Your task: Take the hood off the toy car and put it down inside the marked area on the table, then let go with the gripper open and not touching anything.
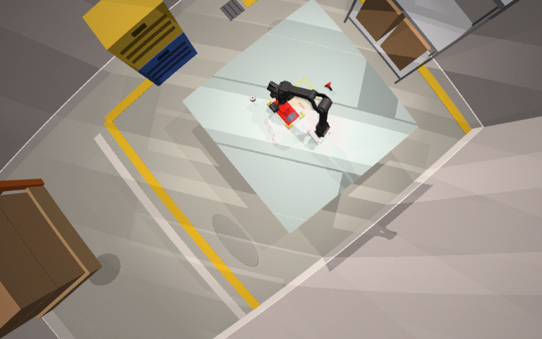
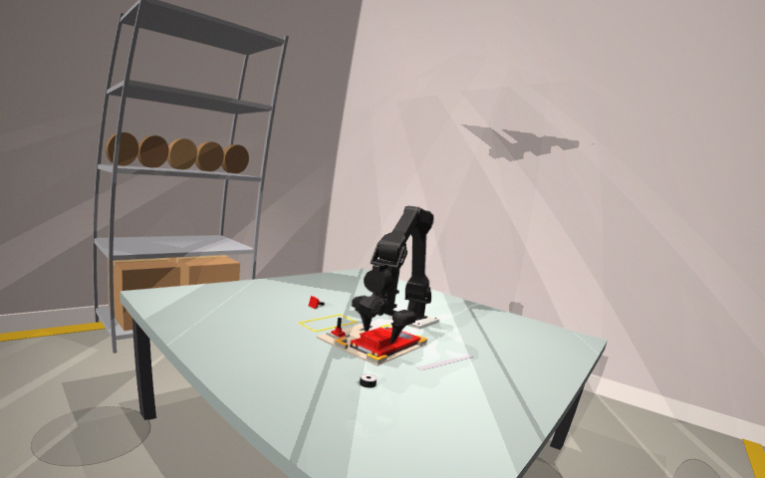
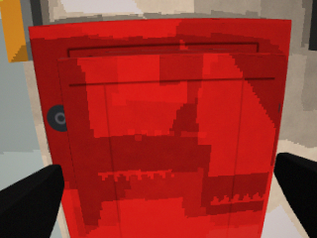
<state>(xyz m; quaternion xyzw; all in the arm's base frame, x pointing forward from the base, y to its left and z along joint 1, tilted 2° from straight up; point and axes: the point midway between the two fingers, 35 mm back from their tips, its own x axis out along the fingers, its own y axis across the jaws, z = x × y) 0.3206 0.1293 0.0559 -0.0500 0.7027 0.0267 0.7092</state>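
My gripper tip is now right at the red hood. The rest, counted from my gripper tip: black ring: 170 mm ahead, 140 mm to the left, 30 mm below; then pale flat strip: 170 mm to the left, 110 mm behind, 40 mm below.
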